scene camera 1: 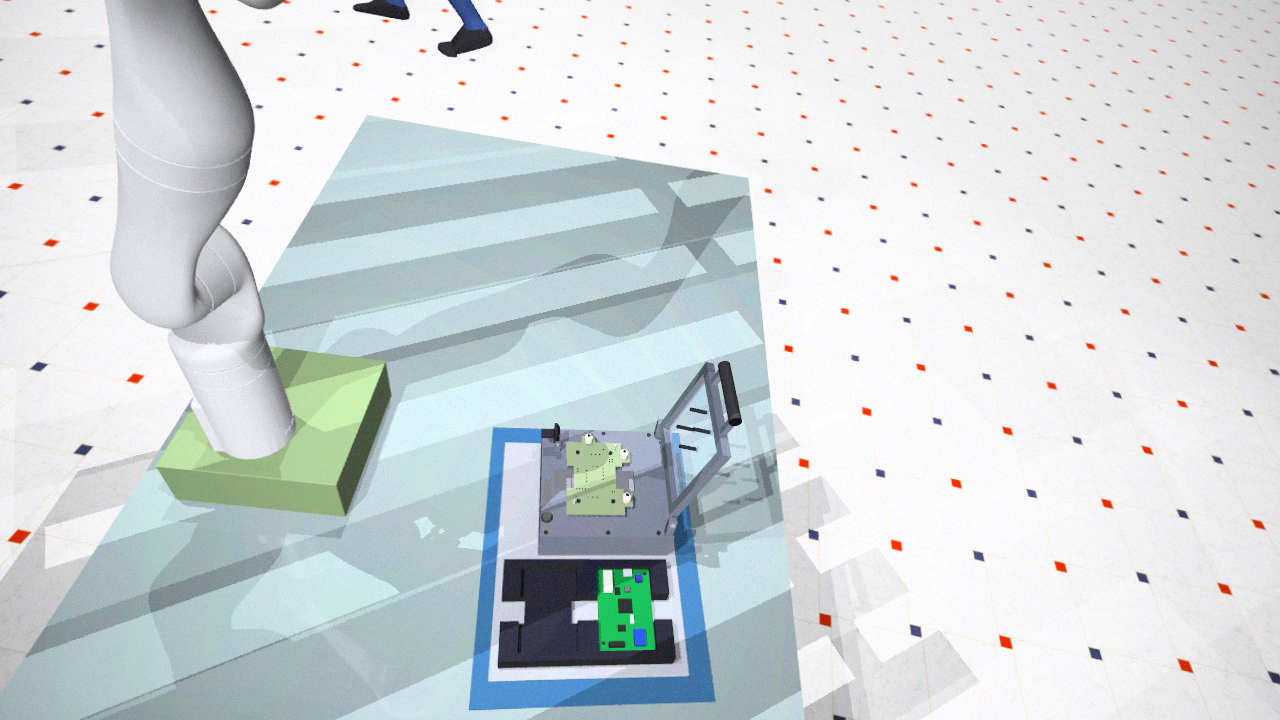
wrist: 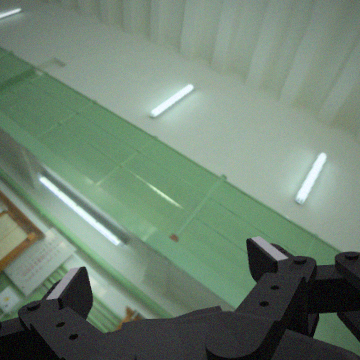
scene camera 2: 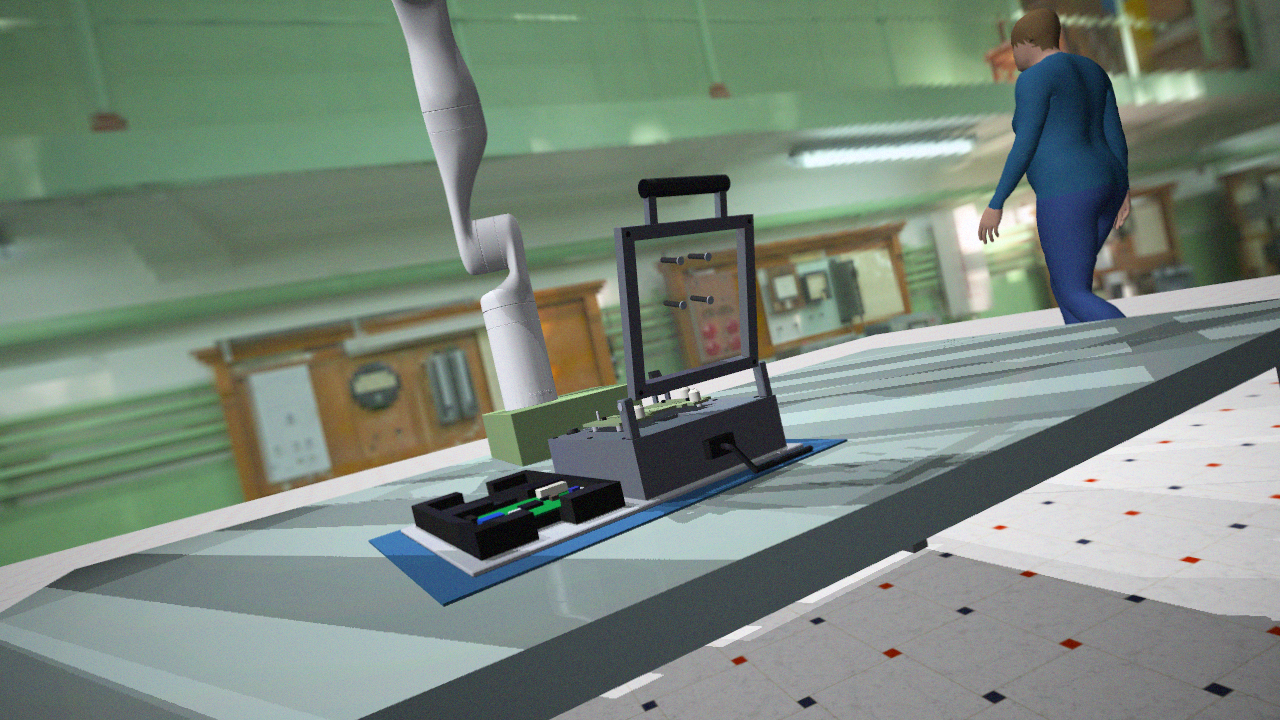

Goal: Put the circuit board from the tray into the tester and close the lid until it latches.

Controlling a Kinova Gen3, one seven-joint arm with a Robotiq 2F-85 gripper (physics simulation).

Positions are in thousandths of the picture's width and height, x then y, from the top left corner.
Scene:
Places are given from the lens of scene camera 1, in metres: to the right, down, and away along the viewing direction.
green circuit board (scene camera 1: 489, 862): -0.02, 0.34, 0.92
clear lid (scene camera 1: 543, 612): 0.07, 0.11, 0.95

